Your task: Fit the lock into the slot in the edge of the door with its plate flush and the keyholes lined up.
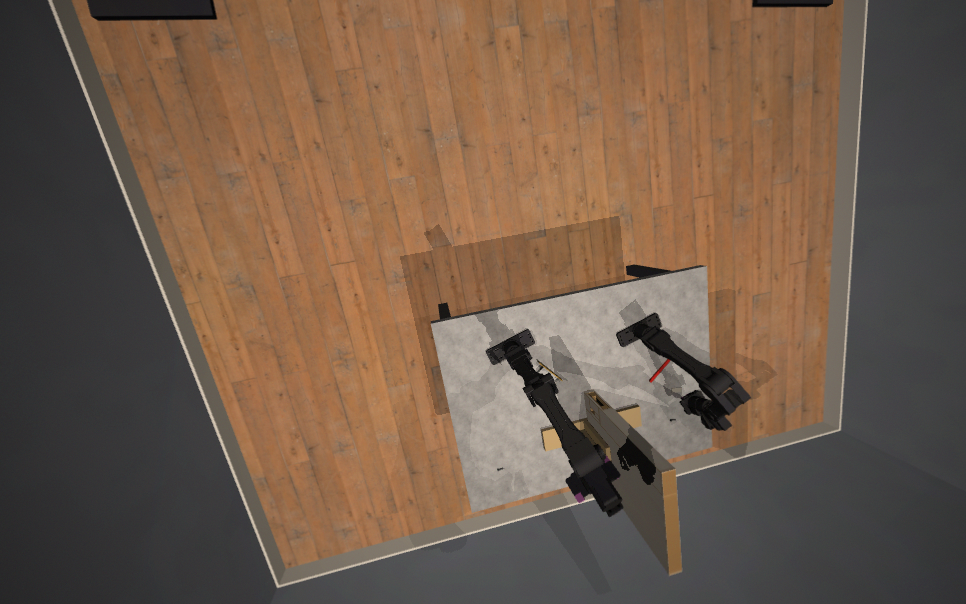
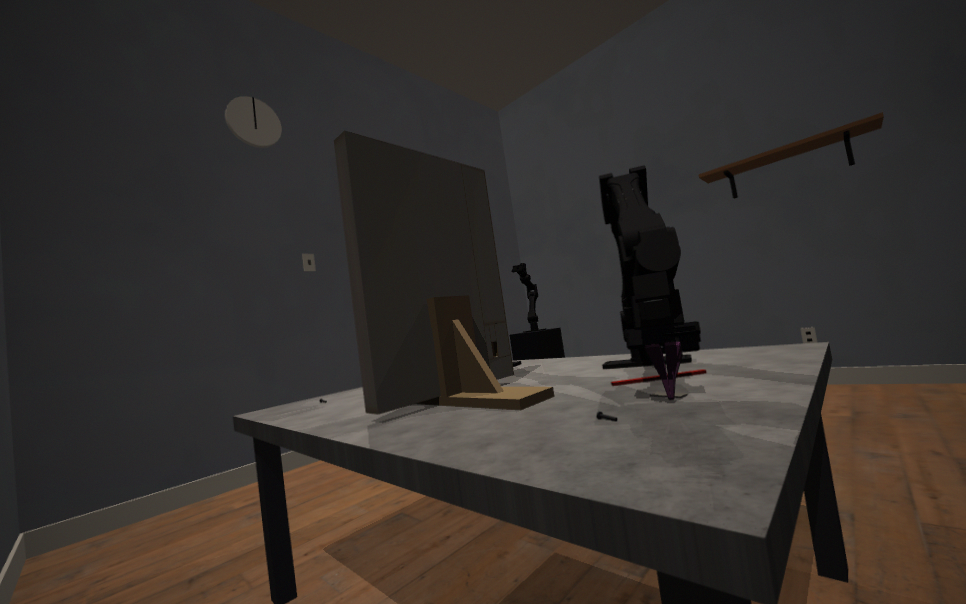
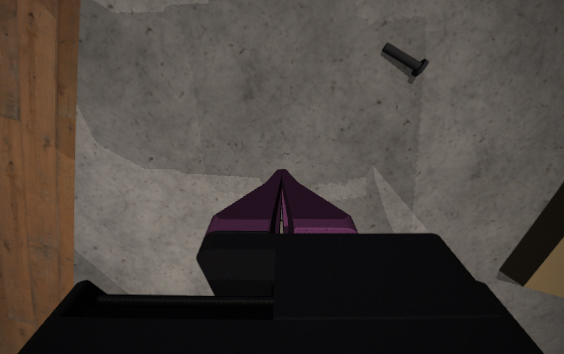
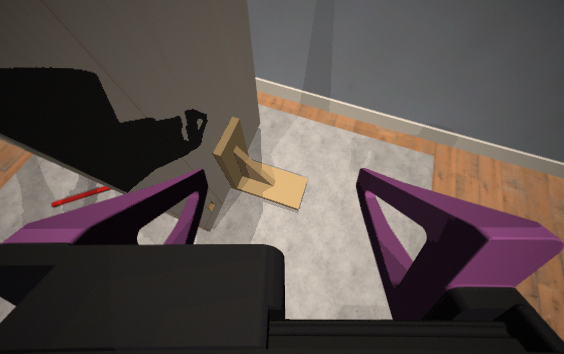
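Pixels of known places: left gripper, fingertip midpoint: (image 1: pixel 682 399) (image 2: pixel 671 399) (image 3: pixel 281 176); right gripper, fingertip midpoint: (image 4: pixel 281 177); left arm's base, origin of the base link: (image 1: pixel 638 329) (image 2: pixel 646 363); right arm's base, origin of the base link: (image 1: pixel 510 346).
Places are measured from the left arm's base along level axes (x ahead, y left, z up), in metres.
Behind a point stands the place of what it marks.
The tall grey door (image 1: pixel 644 491) {x 0.276, y -0.374, z 0.440 m} (image 2: pixel 420 249) {x 0.371, y -0.355, z 0.322 m} (image 4: pixel 165 30) {x 0.292, y -0.379, z 0.448 m} stands upright in wooden brackets. Its slot (image 1: pixel 596 401) shows dark near the end facing the arm bases, and a small keyhole (image 4: pixel 212 206) {x 0.187, y -0.344, z 0.072 m} shows in its face. A thin brass-coloured piece (image 1: pixel 549 370) {x -0.040, y -0.429, z 0.024 m}, perhaps the lock, lies beside the right arm's base. My left gripper (image 2: pixel 670 396) {x 0.415, y 0.073, z 0.006 m} (image 3: pixel 281 176) {x 0.415, y 0.073, z 0.006 m} is shut, its tips at the table top. A thin flat pale piece (image 2: pixel 680 396) {x 0.381, y 0.083, z 0.002 m} lies at the tips; the fingers largely hide it. My right gripper (image 4: pixel 281 177) {x 0.110, y -0.516, z 0.485 m} is open and empty, high beside the door.
A wooden bracket (image 2: pixel 523 398) {x 0.415, y -0.153, z 0.016 m} (image 4: pixel 280 190) {x 0.260, y -0.517, z 0.018 m} juts from the door's foot. A red rod (image 1: pixel 659 371) {x 0.229, y 0.019, z 0.006 m} (image 2: pixel 634 381) {x 0.243, y 0.002, z 0.003 m} (image 4: pixel 80 196) {x 0.210, y 0.054, z 0.006 m} lies near the left arm. A black bolt (image 2: pixel 606 416) {x 0.496, y -0.003, z 0.005 m} (image 3: pixel 402 57) {x 0.495, y 0.000, z 0.006 m} lies near the left gripper; another bolt (image 1: pixel 500 469) {x 0.285, y -0.811, z 0.006 m} (image 2: pixel 322 401) {x 0.288, y -0.813, z 0.003 m} lies on the door's other side.
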